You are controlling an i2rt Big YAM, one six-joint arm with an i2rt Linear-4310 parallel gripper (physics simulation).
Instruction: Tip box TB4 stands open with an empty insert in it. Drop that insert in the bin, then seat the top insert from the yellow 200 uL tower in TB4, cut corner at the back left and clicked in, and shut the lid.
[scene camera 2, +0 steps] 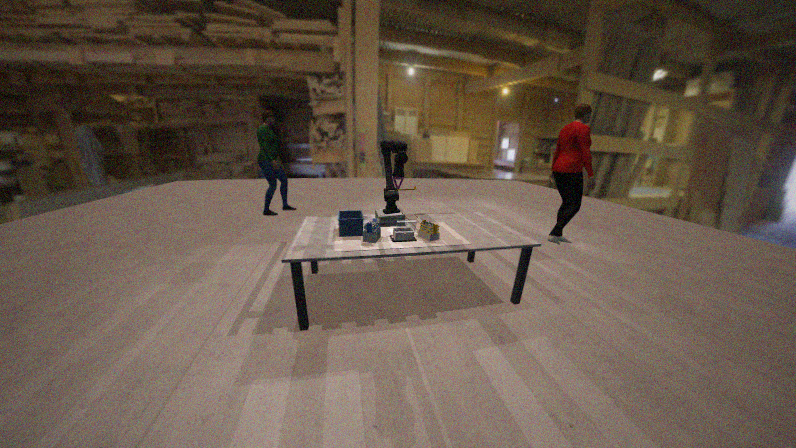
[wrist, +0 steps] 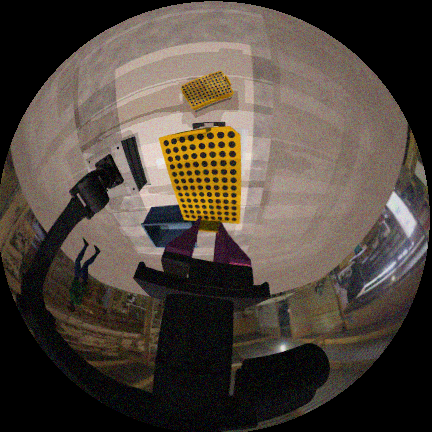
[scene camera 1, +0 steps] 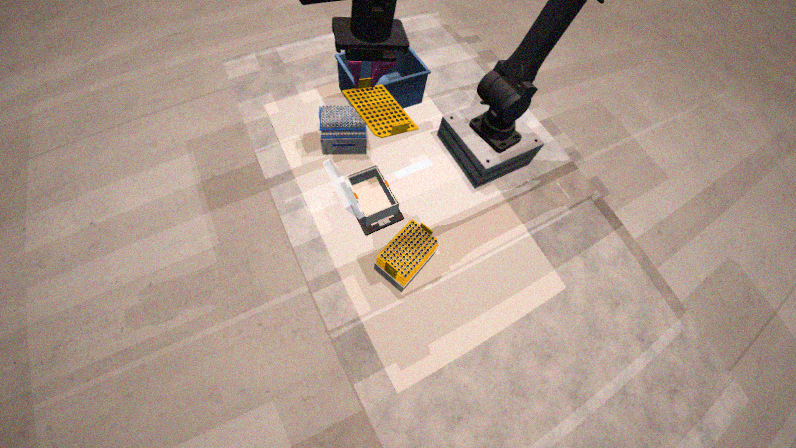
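My gripper (scene camera 1: 365, 81) (scene camera 2: 398, 188) (wrist: 208, 222) is shut on the end tab of the empty yellow insert (scene camera 1: 381, 110) (scene camera 2: 408, 188) (wrist: 207, 175) and holds it high above the table, roughly level. In scene camera 1 the fingers overlap the blue bin (scene camera 1: 412, 83) (scene camera 2: 350, 223) (wrist: 166, 226), and the insert stretches away in front of it. Tip box TB4 (scene camera 1: 381, 211) (scene camera 2: 403, 234) stands open and empty, its clear lid (scene camera 1: 340, 186) raised at the left; the insert hides most of it in the wrist view. The yellow tower (scene camera 1: 407, 253) (scene camera 2: 428, 229) (wrist: 207, 91) holds stacked inserts, the top one full of tips.
A blue tower of tip inserts (scene camera 1: 343, 130) (scene camera 2: 371, 229) stands between the bin and TB4, left of the held insert in scene camera 1. The arm's base block (scene camera 1: 490, 153) (scene camera 2: 389, 217) stands right of them. Two people stand beyond the table (scene camera 2: 412, 255).
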